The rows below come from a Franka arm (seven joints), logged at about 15 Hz.
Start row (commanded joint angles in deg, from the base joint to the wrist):
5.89 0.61 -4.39 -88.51 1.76 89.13 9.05
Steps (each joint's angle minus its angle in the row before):
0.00 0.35 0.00 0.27 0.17 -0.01 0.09
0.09 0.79 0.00 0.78 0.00 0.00 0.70
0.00 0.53 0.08 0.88 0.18 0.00 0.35
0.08 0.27 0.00 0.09 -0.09 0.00 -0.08
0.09 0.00 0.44 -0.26 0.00 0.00 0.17
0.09 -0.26 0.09 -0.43 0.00 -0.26 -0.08
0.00 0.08 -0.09 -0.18 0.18 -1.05 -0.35
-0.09 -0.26 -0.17 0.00 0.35 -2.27 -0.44
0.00 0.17 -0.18 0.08 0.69 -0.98 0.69
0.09 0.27 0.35 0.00 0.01 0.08 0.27
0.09 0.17 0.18 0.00 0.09 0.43 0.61
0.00 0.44 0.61 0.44 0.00 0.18 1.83
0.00 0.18 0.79 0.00 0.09 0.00 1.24
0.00 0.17 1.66 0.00 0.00 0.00 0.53
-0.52 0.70 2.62 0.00 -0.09 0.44 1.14
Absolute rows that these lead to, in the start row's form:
5.89 0.96 -4.39 -88.24 1.93 89.12 9.14
5.98 1.75 -4.39 -87.46 1.93 89.12 9.84
5.98 2.28 -4.31 -86.58 2.11 89.12 10.19
6.06 2.55 -4.31 -86.49 2.02 89.12 10.11
6.15 2.55 -3.87 -86.75 2.02 89.12 10.28
6.24 2.29 -3.78 -87.18 2.02 88.86 10.20
6.24 2.37 -3.87 -87.36 2.20 87.81 9.85
6.15 2.11 -4.04 -87.36 2.55 85.54 9.41
6.15 2.28 -4.22 -87.28 3.24 84.56 10.10
6.24 2.55 -3.87 -87.28 3.25 84.64 10.37
6.33 2.72 -3.69 -87.28 3.34 85.07 10.98
6.33 3.16 -3.08 -86.84 3.34 85.25 12.81
6.33 3.34 -2.29 -86.84 3.43 85.25 14.05
6.33 3.51 -0.63 -86.84 3.43 85.25 14.58
5.81 4.21 1.99 -86.84 3.34 85.69 15.72

